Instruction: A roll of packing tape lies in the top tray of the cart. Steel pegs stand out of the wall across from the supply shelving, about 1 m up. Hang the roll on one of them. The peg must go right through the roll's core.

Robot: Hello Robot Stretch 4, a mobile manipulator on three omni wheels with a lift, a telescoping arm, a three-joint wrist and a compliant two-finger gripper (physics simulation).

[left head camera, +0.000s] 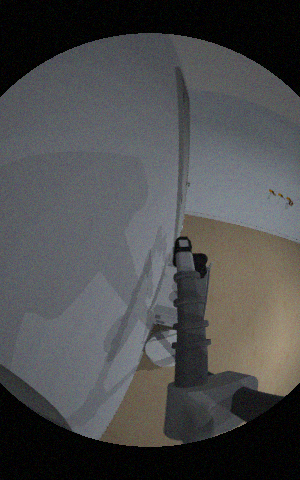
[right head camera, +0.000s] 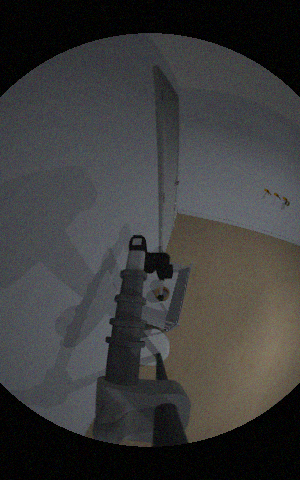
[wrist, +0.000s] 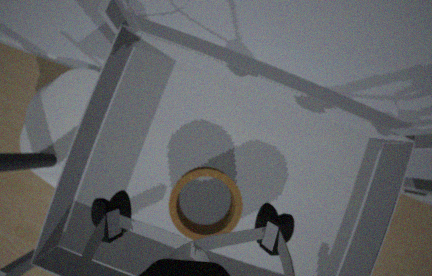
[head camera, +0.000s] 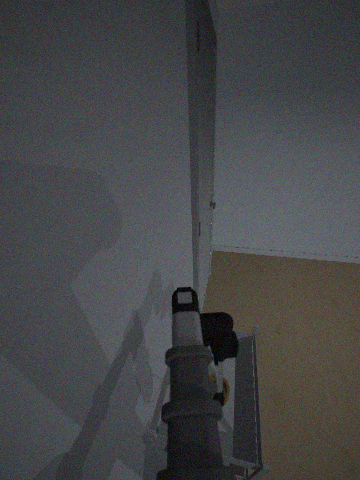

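Pixels of known places: gripper, between the fingertips: [wrist: 194, 214] [head camera: 215, 379]; robot's base, origin of its link: [left head camera: 165, 346] [right head camera: 149, 345].
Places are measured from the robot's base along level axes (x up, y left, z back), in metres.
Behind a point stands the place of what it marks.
An orange-brown tape roll [wrist: 177, 217] @[x 0.684, y -0.117, z -0.370 m] [head camera: 227, 389] @[x 0.685, y -0.138, z -0.395 m] [right head camera: 165, 293] @[x 0.675, y -0.137, z -0.398 m] lies flat with its core facing up in the cart's top tray [wrist: 385, 190] @[x 0.673, y -0.067, z -0.666 m] [head camera: 245, 400] @[x 0.635, y -0.206, z -0.372 m] [right head camera: 179, 295] @[x 0.634, y -0.225, z -0.396 m]. My gripper [wrist: 194, 214] @[x 0.791, y -0.087, z -0.391 m] is open. In the wrist view its two black fingertips stand apart to the left and right of the roll and a little below its centre, touching neither side. Their height over the tray is hard to judge. Small pegs with orange-yellow parts [left head camera: 280, 195] @[x 0.920, y -2.283, z -1.810 m] [right head camera: 276, 195] @[x 0.920, y -2.278, z -1.800 m] stand out of the wall at the far right. Their detail is too small to make out.
The cart stands close along the pale left wall [head camera: 75, 125] @[x 1.534, y 0.122, z -0.371 m]. A tall grey door [right head camera: 169, 135] @[x 1.512, y -0.178, z -1.368 m] [head camera: 202, 125] @[x 1.529, y -0.155, z -1.285 m] is beyond it. A white rounded object [left head camera: 162, 348] @[x 0.187, y 0.037, z 0.005 m] [right head camera: 156, 347] @[x 0.187, y -0.079, z 0.004 m] [wrist: 52, 120] @[x 0.187, y 0.027, z 0.085 m] is near the tray's end. Tan floor [head camera: 310, 360] @[x -0.028, y -0.929, z -0.788 m] lies right of the cart.
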